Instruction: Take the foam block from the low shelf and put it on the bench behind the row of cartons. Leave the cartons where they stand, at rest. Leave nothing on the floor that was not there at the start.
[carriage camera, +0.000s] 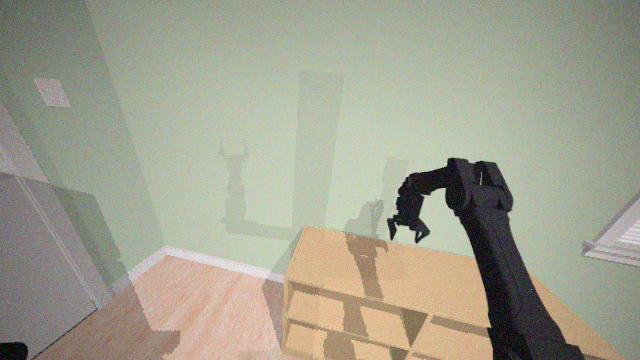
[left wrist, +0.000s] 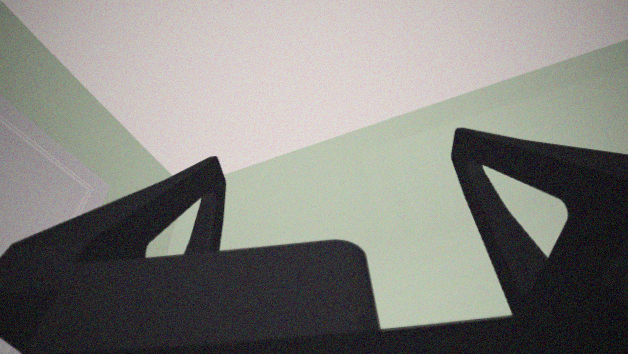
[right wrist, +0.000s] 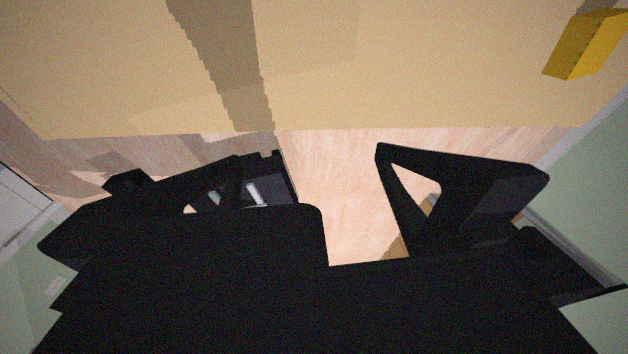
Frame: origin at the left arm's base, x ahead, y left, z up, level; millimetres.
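Seen in the pictures: left gripper, fingertip midpoint: (left wrist: 336, 155); right gripper, fingertip midpoint: (carriage camera: 403, 241) (right wrist: 308, 156).
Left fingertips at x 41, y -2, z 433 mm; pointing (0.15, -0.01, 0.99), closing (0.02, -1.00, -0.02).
A point is followed by its place in that frame.
A yellow block (right wrist: 585, 45) @[x 420, y -1242, z -240 mm], which looks like the foam block, lies on top of the low wooden shelf unit (carriage camera: 425, 280) @[x 458, y -944, z -282 mm] (right wrist: 400, 90) @[x 391, y -954, z -282 mm], at the upper right of the right wrist view. It does not show in the carriage view, where the right arm covers part of the shelf top. My right gripper (carriage camera: 405, 240) @[x 455, y -771, z -58 mm] (right wrist: 308, 156) @[x 455, y -771, z -58 mm] is open and empty, pointing down above the shelf unit, apart from the block. My left gripper (left wrist: 336, 155) @[x 41, y -2, z 433 mm] is open and empty, with wall and ceiling beyond it. The row of cartons and the bench cannot be made out.
The shelf unit has open compartments in front and stands near the green wall (carriage camera: 200, 75) @[x 1002, y 216, z 484 mm]. A grey door (carriage camera: 35, 240) @[x 645, y 859, z -305 mm] is at the left, and a window sill (carriage camera: 610, 252) @[x 481, y -1755, z -77 mm] at the right. The dark robot base (right wrist: 272, 187) @[x -80, y -534, z -592 mm] and a small brown patch (right wrist: 396, 249) @[x -1708, y -1483, z -790 mm] show beyond my right fingers.
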